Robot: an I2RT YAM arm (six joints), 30 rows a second.
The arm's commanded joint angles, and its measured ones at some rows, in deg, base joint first. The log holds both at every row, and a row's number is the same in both.
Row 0, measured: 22.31 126.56 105.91 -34.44 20.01 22.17
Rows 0 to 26, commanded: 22.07 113.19 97.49 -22.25 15.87 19.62; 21.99 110.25 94.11 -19.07 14.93 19.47; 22.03 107.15 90.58 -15.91 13.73 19.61; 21.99 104.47 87.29 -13.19 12.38 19.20; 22.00 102.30 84.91 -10.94 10.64 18.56; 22.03 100.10 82.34 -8.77 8.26 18.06; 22.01 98.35 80.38 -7.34 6.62 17.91; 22.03 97.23 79.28 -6.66 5.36 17.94; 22.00 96.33 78.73 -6.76 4.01 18.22; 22.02 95.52 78.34 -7.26 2.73 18.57; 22.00 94.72 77.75 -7.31 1.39 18.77; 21.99 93.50 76.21 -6.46 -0.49 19.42; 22.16 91.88 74.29 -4.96 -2.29 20.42; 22.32 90.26 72.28 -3.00 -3.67 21.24; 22.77 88.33 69.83 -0.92 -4.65 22.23; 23.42 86.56 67.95 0.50 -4.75 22.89; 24.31 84.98 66.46 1.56 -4.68 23.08; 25.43 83.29 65.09 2.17 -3.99 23.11; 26.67 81.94 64.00 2.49 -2.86 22.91; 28.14 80.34 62.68 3.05 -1.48 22.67; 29.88 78.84 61.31 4.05 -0.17 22.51; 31.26 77.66 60.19 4.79 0.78 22.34; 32.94 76.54 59.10 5.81 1.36 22.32; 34.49 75.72 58.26 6.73 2.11 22.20; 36.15 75.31 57.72 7.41 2.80 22.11; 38.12 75.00 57.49 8.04 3.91 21.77; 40.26 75.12 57.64 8.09 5.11 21.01
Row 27, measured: 36.95 76.16 58.28 3.53 1.56 21.98
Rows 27 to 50, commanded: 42.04 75.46 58.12 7.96 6.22 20.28; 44.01 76.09 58.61 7.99 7.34 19.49; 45.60 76.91 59.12 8.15 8.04 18.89; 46.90 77.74 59.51 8.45 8.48 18.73; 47.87 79.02 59.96 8.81 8.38 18.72; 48.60 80.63 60.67 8.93 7.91 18.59; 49.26 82.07 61.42 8.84 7.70 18.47; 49.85 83.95 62.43 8.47 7.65 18.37; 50.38 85.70 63.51 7.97 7.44 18.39; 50.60 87.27 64.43 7.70 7.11 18.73; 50.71 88.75 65.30 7.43 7.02 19.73; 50.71 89.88 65.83 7.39 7.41 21.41; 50.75 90.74 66.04 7.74 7.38 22.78; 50.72 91.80 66.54 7.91 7.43 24.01; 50.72 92.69 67.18 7.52 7.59 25.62; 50.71 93.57 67.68 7.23 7.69 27.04; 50.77 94.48 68.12 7.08 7.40 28.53; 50.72 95.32 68.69 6.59 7.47 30.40; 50.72 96.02 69.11 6.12 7.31 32.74; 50.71 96.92 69.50 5.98 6.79 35.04; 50.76 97.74 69.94 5.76 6.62 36.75; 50.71 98.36 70.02 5.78 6.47 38.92; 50.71 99.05 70.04 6.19 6.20 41.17; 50.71 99.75 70.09 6.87 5.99 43.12
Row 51, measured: 50.50 97.86 69.06 6.31 6.42 34.52
